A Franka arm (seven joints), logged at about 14 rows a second.
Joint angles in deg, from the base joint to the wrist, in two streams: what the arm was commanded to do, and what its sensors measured. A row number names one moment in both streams.
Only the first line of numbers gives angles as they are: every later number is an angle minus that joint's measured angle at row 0.
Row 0, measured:
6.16, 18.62, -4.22, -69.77, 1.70, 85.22, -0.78
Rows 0 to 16, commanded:
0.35, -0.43, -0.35, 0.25, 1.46, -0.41, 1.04
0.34, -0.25, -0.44, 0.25, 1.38, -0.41, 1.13
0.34, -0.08, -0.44, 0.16, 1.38, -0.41, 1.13
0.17, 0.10, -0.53, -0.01, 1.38, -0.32, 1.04
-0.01, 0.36, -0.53, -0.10, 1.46, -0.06, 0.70
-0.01, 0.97, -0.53, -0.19, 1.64, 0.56, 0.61
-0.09, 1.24, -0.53, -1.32, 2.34, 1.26, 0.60
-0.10, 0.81, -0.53, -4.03, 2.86, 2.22, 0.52
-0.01, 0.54, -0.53, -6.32, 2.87, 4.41, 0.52
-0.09, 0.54, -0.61, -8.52, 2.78, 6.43, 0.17
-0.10, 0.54, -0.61, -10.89, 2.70, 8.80, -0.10
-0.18, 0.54, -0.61, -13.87, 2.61, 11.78, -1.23
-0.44, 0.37, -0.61, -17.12, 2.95, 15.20, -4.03
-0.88, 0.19, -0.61, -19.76, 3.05, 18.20, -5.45
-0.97, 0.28, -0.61, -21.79, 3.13, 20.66, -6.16
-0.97, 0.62, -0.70, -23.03, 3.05, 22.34, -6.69
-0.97, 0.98, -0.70, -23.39, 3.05, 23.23, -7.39
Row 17, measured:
-0.74, 2.13, -0.54, -20.57, 1.66, 20.75, -4.98
